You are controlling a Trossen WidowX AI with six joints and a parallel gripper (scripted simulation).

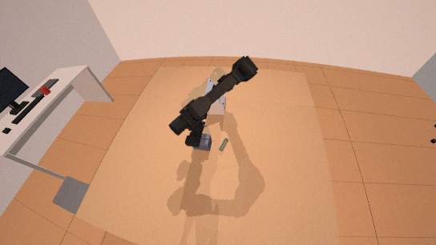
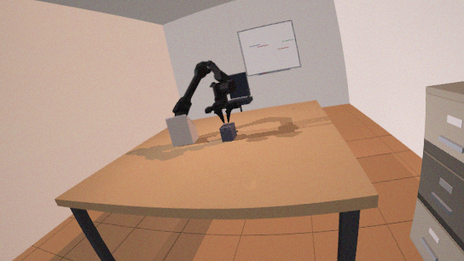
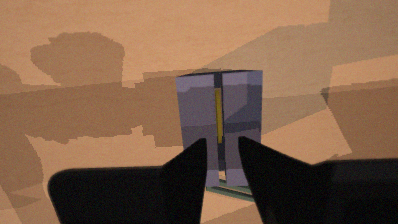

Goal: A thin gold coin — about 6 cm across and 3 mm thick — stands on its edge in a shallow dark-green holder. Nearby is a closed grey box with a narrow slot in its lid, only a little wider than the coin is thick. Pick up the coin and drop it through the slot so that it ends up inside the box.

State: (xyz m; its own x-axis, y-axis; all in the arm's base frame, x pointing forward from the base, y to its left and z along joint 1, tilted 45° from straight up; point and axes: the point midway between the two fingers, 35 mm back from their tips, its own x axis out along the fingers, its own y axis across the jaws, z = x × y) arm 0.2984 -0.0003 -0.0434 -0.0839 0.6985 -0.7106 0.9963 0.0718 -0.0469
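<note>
The gold coin is 30 mm below my gripper tip.
</note>
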